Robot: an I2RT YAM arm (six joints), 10 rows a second.
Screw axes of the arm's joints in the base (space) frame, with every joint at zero. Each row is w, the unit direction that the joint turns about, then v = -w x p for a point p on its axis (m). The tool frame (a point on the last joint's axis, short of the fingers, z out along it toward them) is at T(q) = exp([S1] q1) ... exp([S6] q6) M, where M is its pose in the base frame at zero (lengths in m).
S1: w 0 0 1 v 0 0 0
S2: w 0 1 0 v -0.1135 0 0.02
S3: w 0 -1 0 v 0.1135 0 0.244
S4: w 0 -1 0 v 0.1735 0 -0.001
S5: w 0 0 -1 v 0 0.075 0
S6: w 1 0 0 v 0 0.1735 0
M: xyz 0.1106 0 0.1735 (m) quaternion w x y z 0.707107 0 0.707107 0
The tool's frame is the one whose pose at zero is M.
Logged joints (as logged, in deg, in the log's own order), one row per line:
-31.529, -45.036, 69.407, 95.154, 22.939, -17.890
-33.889, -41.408, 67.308, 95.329, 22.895, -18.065
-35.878, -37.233, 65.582, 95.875, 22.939, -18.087
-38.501, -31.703, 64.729, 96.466, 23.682, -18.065
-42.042, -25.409, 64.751, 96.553, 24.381, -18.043
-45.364, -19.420, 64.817, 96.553, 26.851, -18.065
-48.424, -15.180, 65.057, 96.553, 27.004, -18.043
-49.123, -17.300, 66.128, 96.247, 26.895, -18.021
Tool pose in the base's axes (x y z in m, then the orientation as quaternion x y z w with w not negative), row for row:
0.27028, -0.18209, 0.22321, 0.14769, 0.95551, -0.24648, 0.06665
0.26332, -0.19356, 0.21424, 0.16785, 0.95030, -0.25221, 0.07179
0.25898, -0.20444, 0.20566, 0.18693, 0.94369, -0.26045, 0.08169
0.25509, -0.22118, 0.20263, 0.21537, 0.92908, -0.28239, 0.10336
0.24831, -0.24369, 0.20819, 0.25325, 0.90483, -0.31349, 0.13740
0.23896, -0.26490, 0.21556, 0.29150, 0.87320, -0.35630, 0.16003
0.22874, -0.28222, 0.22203, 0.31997, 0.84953, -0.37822, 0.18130
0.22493, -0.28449, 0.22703, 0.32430, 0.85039, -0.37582, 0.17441
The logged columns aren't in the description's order. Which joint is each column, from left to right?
Columns, left to right: q1, q4, q3, q2, q5, q6.
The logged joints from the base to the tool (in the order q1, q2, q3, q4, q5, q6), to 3 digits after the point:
-31.529, 95.154, 69.407, -45.036, 22.939, -17.890
-33.889, 95.329, 67.308, -41.408, 22.895, -18.065
-35.878, 95.875, 65.582, -37.233, 22.939, -18.087
-38.501, 96.466, 64.729, -31.703, 23.682, -18.065
-42.042, 96.553, 64.751, -25.409, 24.381, -18.043
-45.364, 96.553, 64.817, -19.420, 26.851, -18.065
-48.424, 96.553, 65.057, -15.180, 27.004, -18.043
-49.123, 96.247, 66.128, -17.300, 26.895, -18.021

